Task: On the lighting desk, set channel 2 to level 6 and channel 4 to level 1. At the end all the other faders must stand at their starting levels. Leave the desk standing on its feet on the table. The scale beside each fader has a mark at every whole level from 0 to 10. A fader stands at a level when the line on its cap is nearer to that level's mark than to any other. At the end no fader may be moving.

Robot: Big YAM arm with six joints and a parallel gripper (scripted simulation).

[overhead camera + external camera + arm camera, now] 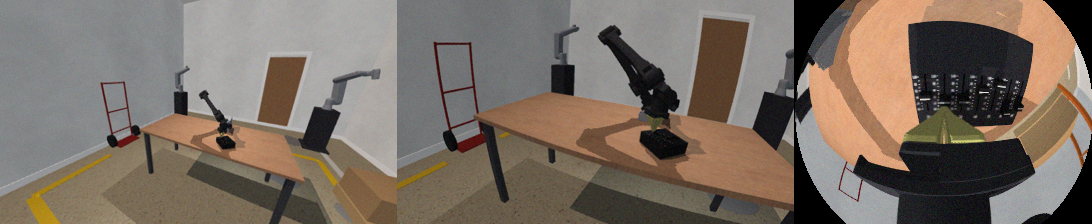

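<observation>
Now: hand 50 mm to the right of the fader cap, 10 mm short of it and 10 mm above it.
</observation>
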